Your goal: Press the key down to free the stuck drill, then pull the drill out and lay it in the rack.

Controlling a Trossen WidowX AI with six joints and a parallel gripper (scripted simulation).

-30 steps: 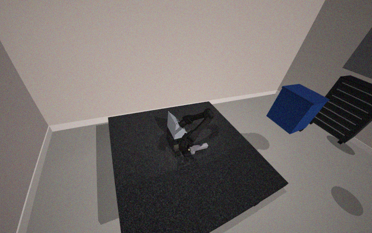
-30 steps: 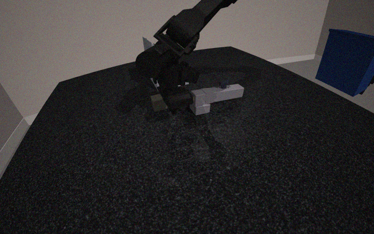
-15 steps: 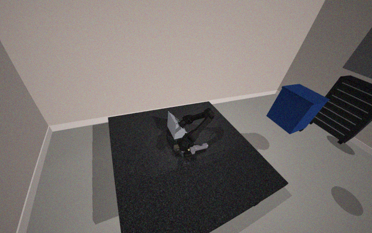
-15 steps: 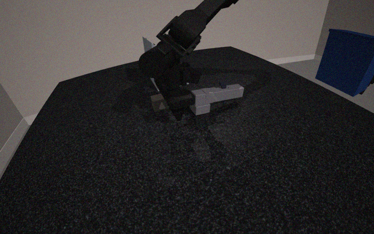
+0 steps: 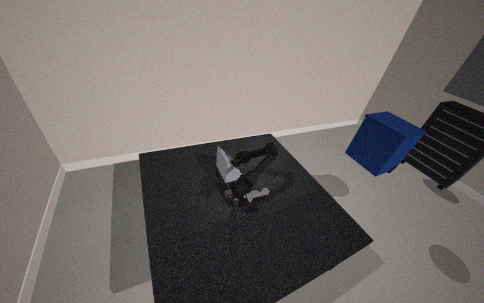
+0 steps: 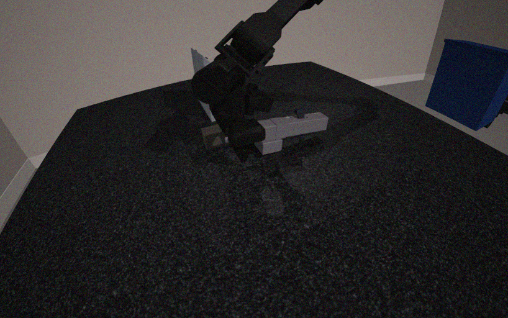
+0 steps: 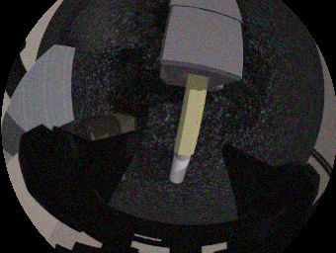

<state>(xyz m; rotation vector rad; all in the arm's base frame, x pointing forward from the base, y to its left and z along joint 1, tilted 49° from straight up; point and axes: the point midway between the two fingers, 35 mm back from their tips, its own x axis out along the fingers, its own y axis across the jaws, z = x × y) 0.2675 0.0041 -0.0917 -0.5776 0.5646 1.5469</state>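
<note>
Right now the drill is 4 cm to the left of my gripper tip and 3 cm above it. The rest, counted from my gripper tip: light grey housing block (1 cm behind, 14 cm to the left, 2 cm above); then key (1 cm behind, 17 cm to the left, 3 cm above).
</note>
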